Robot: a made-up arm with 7 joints. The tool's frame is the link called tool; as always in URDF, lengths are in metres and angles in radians. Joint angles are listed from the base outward.
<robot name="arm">
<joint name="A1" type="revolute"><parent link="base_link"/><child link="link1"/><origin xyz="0 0 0.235"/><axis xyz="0 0 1"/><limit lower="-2.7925" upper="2.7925"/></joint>
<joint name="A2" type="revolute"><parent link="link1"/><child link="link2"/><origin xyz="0 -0.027 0.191" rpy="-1.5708 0 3.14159"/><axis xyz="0 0 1"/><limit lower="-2.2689" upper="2.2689"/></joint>
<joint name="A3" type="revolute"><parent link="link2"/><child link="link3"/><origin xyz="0 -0.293 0.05" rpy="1.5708 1.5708 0"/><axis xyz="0 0 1"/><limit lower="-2.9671" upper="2.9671"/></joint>
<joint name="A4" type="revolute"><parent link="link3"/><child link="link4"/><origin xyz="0.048 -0.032 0.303" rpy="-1.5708 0 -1.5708"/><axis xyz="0 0 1"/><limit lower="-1.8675" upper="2.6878"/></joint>
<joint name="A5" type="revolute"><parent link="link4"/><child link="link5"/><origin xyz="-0.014 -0.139 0.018" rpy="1.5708 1.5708 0"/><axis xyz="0 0 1"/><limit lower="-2.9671" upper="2.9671"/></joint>
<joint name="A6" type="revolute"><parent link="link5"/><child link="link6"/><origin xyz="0.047 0 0.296" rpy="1.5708 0 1.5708"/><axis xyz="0 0 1"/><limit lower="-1.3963" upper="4.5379"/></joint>
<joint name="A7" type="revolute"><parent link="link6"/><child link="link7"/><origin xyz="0.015 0.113 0.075" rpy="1.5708 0 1.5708"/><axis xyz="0 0 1"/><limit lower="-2.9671" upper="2.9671"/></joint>
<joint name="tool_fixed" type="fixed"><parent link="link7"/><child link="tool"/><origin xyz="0 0 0"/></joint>
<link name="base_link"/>
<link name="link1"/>
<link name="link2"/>
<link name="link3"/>
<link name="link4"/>
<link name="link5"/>
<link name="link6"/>
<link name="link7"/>
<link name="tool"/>
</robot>
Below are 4 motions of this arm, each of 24 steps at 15 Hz.
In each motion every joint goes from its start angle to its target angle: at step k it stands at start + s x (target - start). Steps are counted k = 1, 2, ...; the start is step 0. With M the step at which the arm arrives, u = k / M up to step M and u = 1 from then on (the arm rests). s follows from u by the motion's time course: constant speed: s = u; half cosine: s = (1 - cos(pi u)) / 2; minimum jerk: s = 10 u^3 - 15 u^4 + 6 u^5.
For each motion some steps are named. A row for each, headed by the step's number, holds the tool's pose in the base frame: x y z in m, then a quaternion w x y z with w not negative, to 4 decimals.
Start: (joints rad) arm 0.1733 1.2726 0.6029 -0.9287 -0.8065 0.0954 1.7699
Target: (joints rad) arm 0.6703 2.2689 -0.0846 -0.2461 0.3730 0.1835 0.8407
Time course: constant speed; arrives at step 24
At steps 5, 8, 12, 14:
5: -0.8404 -0.5442 0.1602 0.8434 0.3144 -0.1566 -0.4066
8: -0.8241 -0.5608 0.0657 0.7946 0.3439 -0.1869 -0.4642
12: -0.7853 -0.5790 -0.0556 0.7248 0.3872 -0.2078 -0.5306
14: -0.7591 -0.5863 -0.1134 0.6895 0.4093 -0.2109 -0.5591

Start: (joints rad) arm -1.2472 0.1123 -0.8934 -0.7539 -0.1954 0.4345 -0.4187
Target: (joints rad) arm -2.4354 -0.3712 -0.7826 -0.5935 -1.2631 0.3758 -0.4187
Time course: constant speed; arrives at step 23
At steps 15, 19, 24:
15: 0.2298 -0.0388 1.4124 0.8561 -0.1440 -0.3462 -0.3557
19: 0.1629 -0.1658 1.4185 0.7658 -0.1978 -0.3495 -0.5023
24: 0.0526 -0.2651 1.4163 0.6509 -0.2503 -0.3353 -0.6335

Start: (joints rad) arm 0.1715 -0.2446 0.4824 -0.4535 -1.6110 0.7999 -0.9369
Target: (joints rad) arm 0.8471 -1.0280 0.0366 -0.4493 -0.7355 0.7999 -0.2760
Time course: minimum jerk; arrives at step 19
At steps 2, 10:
2: -0.0652 -0.1119 1.4896 0.7052 0.4276 -0.1123 0.5543
10: 0.3465 0.1151 1.4226 0.4255 0.4685 0.1024 0.7674

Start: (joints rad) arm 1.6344 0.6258 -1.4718 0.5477 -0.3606 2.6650 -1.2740
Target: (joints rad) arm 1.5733 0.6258 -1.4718 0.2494 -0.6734 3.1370 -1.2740
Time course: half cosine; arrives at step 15
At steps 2, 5, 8, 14, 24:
2: 0.2174 -0.5547 1.1866 0.6697 -0.0872 -0.2914 0.6775
5: 0.1884 -0.5564 1.1848 0.6953 -0.1577 -0.3054 0.6312
8: 0.1483 -0.5583 1.1805 0.7229 -0.2591 -0.3170 0.5566
14: 0.0941 -0.5613 1.1719 0.7423 -0.3988 -0.3141 0.4373
24: 0.0927 -0.5613 1.1717 0.7425 -0.4022 -0.3137 0.4342

